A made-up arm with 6 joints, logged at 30 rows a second.
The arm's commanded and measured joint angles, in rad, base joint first. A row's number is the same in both.
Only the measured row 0 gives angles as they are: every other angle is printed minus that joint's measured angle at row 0.
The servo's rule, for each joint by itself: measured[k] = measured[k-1] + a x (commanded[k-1-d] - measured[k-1]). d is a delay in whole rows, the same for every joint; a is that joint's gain. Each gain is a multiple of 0.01, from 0.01 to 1. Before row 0 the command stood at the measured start. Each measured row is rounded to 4 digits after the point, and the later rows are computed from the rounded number. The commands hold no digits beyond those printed.
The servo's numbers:
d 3
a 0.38 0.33 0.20 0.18 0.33 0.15
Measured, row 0:
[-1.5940, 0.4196, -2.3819, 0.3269, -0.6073, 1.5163]
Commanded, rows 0 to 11:
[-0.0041, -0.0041, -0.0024, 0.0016, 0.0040, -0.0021]
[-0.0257, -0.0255, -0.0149, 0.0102, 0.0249, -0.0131]
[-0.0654, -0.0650, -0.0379, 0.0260, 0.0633, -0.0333]
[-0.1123, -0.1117, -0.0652, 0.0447, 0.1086, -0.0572]
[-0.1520, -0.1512, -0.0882, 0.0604, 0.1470, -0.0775]
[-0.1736, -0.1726, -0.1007, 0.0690, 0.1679, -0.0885]
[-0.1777, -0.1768, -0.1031, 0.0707, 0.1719, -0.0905]
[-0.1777, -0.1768, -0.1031, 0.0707, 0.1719, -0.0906]
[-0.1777, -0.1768, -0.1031, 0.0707, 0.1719, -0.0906]
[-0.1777, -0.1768, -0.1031, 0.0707, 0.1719, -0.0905]
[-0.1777, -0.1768, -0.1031, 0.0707, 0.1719, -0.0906]
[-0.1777, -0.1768, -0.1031, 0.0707, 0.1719, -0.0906]
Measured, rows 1 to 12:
[0.0000, 0.0000, 0.0000, 0.0000, 0.0000, 0.0000]
[0.0000, 0.0000, 0.0000, 0.0000, 0.0000, 0.0000]
[0.0000, 0.0000, 0.0000, 0.0000, 0.0000, 0.0000]
[-0.0016, -0.0014, -0.0005, 0.0003, 0.0013, -0.0003]
[-0.0108, -0.0094, -0.0034, 0.0021, 0.0091, -0.0022]
[-0.0315, -0.0277, -0.0103, 0.0064, 0.0270, -0.0069]
[-0.0622, -0.0554, -0.0213, 0.0133, 0.0539, -0.0144]
[-0.0963, -0.0870, -0.0347, 0.0218, 0.0846, -0.0239]
[-0.1257, -0.1152, -0.0479, 0.0303, 0.1121, -0.0336]
[-0.1455, -0.1355, -0.0589, 0.0376, 0.1318, -0.0421]
[-0.1577, -0.1491, -0.0677, 0.0436, 0.1450, -0.0494]
[-0.1653, -0.1582, -0.0748, 0.0485, 0.1539, -0.0556]

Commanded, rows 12 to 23:
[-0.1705, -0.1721, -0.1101, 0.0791, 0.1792, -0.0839]
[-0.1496, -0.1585, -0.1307, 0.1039, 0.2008, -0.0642]
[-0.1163, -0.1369, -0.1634, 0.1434, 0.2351, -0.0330]
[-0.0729, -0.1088, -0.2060, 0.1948, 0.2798, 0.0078]
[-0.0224, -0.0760, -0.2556, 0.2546, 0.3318, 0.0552]
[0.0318, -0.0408, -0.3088, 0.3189, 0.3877, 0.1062]
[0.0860, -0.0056, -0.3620, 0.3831, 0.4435, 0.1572]
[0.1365, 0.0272, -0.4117, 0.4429, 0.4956, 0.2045]
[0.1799, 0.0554, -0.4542, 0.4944, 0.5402, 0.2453]
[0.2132, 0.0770, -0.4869, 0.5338, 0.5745, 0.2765]
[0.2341, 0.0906, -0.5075, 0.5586, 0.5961, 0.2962]
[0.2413, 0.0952, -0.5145, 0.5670, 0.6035, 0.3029]
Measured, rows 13 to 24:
[-0.1700, -0.1643, -0.0805, 0.0525, 0.1598, -0.0608]
[-0.1729, -0.1684, -0.0850, 0.0558, 0.1638, -0.0653]
[-0.1747, -0.1712, -0.0886, 0.0585, 0.1665, -0.0691]
[-0.1731, -0.1715, -0.0929, 0.0622, 0.1707, -0.0713]
[-0.1642, -0.1672, -0.1005, 0.0697, 0.1806, -0.0702]
[-0.1460, -0.1572, -0.1131, 0.0830, 0.1986, -0.0646]
[-0.1182, -0.1412, -0.1317, 0.1031, 0.2254, -0.0537]
[-0.0818, -0.1197, -0.1565, 0.1304, 0.2605, -0.0374]
[-0.0386, -0.0937, -0.1870, 0.1643, 0.3025, -0.0159]
[0.0087, -0.0646, -0.2220, 0.2037, 0.3490, 0.0101]
[0.0573, -0.0343, -0.2599, 0.2468, 0.3974, 0.0393]
[0.1039, -0.0047, -0.2988, 0.2914, 0.4445, 0.0702]

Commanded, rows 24 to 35:
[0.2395, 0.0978, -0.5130, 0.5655, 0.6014, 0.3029]
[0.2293, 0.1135, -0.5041, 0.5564, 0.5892, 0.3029]
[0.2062, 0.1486, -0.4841, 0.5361, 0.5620, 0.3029]
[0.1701, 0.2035, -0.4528, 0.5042, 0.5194, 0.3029]
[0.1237, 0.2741, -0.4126, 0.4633, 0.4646, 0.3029]
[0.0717, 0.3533, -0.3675, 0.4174, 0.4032, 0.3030]
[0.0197, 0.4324, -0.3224, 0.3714, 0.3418, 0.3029]
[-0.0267, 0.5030, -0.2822, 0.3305, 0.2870, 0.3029]
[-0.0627, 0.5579, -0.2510, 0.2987, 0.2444, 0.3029]
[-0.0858, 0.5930, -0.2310, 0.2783, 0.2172, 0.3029]
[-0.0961, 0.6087, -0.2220, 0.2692, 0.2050, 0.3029]
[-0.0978, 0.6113, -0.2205, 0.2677, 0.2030, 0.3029]
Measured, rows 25 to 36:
[0.1454, 0.0223, -0.3364, 0.3350, 0.4874, 0.1011]
[0.1791, 0.0448, -0.3706, 0.3752, 0.5233, 0.1304]
[0.2027, 0.0614, -0.3994, 0.4097, 0.5498, 0.1563]
[0.2167, 0.0734, -0.4221, 0.4377, 0.5668, 0.1783]
[0.2215, 0.0866, -0.4385, 0.4591, 0.5742, 0.1970]
[0.2157, 0.1071, -0.4476, 0.4730, 0.5702, 0.2129]
[0.1984, 0.1389, -0.4486, 0.4786, 0.5534, 0.2264]
[0.1700, 0.1835, -0.4414, 0.4758, 0.5241, 0.2379]
[0.1326, 0.2395, -0.4266, 0.4653, 0.4842, 0.2477]
[0.0897, 0.3032, -0.4058, 0.4484, 0.4372, 0.2560]
[0.0455, 0.3691, -0.3811, 0.4272, 0.3876, 0.2630]
[0.0044, 0.4314, -0.3551, 0.4041, 0.3403, 0.2690]

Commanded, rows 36 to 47:
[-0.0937, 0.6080, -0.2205, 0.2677, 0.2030, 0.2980]
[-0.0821, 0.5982, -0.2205, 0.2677, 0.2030, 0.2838]
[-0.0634, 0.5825, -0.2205, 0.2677, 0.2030, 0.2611]
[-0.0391, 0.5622, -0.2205, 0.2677, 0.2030, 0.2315]
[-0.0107, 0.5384, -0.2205, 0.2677, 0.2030, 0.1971]
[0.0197, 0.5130, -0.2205, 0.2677, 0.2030, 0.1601]
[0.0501, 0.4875, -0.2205, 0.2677, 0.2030, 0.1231]
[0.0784, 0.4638, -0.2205, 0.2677, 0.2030, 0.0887]
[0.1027, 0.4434, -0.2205, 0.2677, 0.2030, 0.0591]
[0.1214, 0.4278, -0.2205, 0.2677, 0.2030, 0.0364]
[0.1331, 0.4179, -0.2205, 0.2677, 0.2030, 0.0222]
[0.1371, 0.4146, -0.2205, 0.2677, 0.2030, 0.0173]
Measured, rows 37 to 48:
[-0.0299, 0.4847, -0.3303, 0.3815, 0.2997, 0.2741]
[-0.0551, 0.5256, -0.3086, 0.3613, 0.2684, 0.2784]
[-0.0713, 0.5539, -0.2910, 0.3445, 0.2468, 0.2821]
[-0.0798, 0.5718, -0.2769, 0.3307, 0.2323, 0.2845]
[-0.0807, 0.5805, -0.2656, 0.3194, 0.2226, 0.2844]
[-0.0741, 0.5812, -0.2566, 0.3101, 0.2161, 0.2809]
[-0.0608, 0.5749, -0.2494, 0.3025, 0.2118, 0.2735]
[-0.0418, 0.5629, -0.2436, 0.2962, 0.2089, 0.2620]
[-0.0184, 0.5464, -0.2390, 0.2911, 0.2070, 0.2467]
[0.0076, 0.5270, -0.2353, 0.2869, 0.2057, 0.2282]
[0.0345, 0.5061, -0.2323, 0.2834, 0.2048, 0.2073]
[0.0604, 0.4854, -0.2299, 0.2806, 0.2042, 0.1851]

